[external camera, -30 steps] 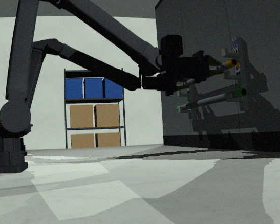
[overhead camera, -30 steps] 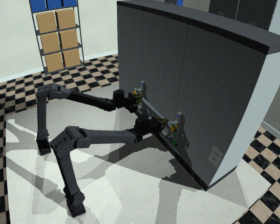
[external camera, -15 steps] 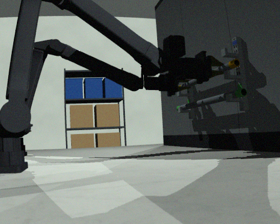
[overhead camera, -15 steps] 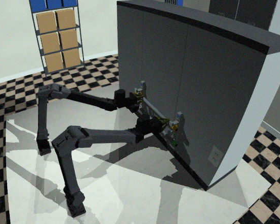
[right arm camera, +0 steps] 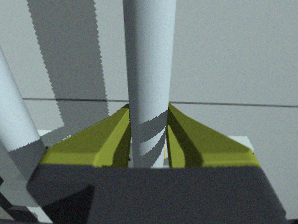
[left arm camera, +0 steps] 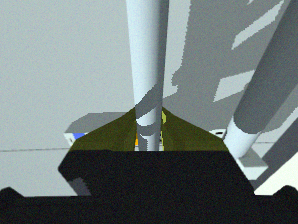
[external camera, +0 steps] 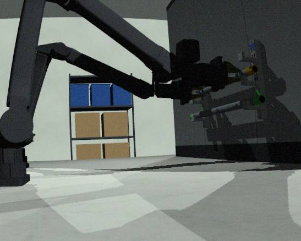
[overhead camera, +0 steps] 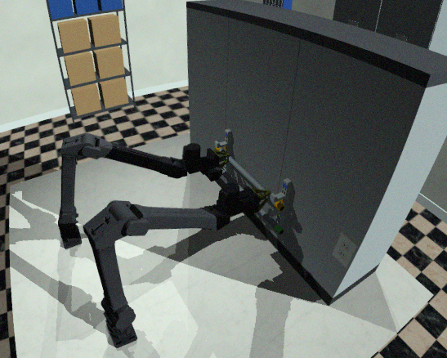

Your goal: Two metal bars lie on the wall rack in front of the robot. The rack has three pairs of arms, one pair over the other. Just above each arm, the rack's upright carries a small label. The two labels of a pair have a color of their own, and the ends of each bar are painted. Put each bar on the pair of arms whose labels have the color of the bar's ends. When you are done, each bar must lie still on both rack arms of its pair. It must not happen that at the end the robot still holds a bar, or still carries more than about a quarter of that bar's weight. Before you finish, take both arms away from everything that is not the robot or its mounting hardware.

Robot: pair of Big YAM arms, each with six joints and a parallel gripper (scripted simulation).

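Now: left hand 2 cm past the orange-ended bar and 15 cm to the left of it. From my left hand the other things lie so: green-ended bar 4 cm behind, 16 cm to the right, 9 cm below; grey cabinet wall 17 cm ahead, 14 cm to the right, 17 cm above; wall outlet 6 cm behind, 66 cm to the right, 2 cm above.
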